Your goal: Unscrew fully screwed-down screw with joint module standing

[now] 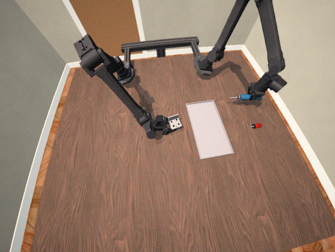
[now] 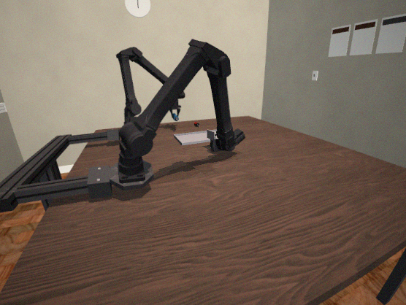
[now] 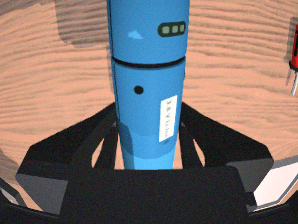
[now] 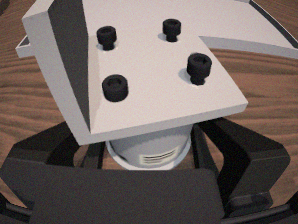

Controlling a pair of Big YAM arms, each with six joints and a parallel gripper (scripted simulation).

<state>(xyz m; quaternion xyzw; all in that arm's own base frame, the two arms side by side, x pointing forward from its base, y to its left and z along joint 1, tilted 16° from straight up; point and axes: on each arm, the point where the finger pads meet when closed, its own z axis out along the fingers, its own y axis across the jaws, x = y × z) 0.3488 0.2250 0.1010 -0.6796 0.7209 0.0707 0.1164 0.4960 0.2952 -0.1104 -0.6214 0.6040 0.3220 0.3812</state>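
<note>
My right hand is 10 mm below the joint module body. Also, from my right hand: bracket 50 mm above; then flat tray 30 mm ahead, 230 mm to the left, 20 mm below; then small red-handled screwdriver 70 mm ahead, 570 mm to the left, 10 mm below.
</note>
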